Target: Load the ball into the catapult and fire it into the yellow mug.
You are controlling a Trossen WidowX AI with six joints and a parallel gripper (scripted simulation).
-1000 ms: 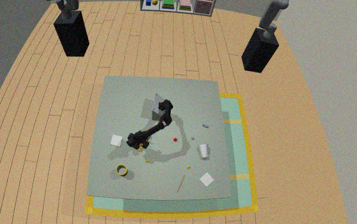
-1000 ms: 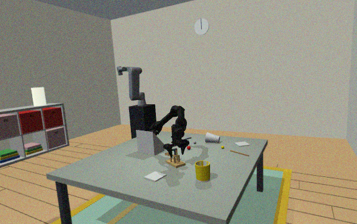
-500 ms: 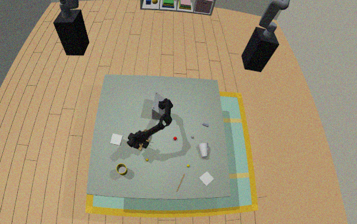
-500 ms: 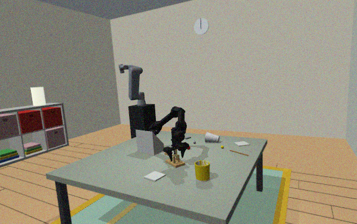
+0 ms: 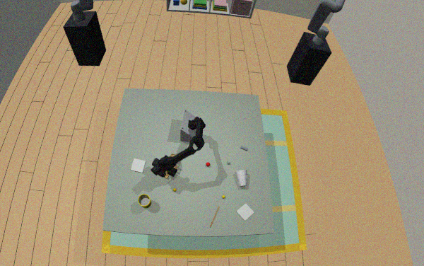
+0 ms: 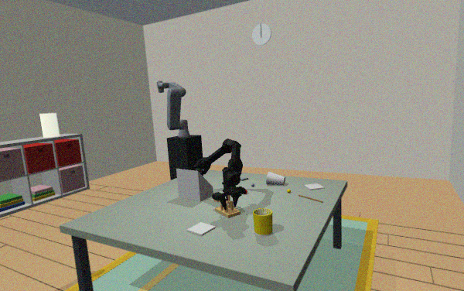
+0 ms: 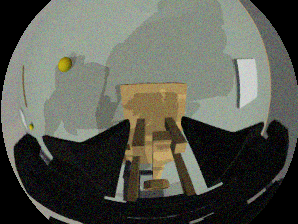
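My gripper tip is 330 mm to the right of the red ball, 90 mm past it and 20 mm above it. Also, from my gripper tip: wooden stick (390 mm to the left, 330 mm ahead, 30 mm below); yellow mug (260 mm ahead, 130 mm to the right); wooden catapult (60 mm behind, 50 mm to the left, 20 mm above).
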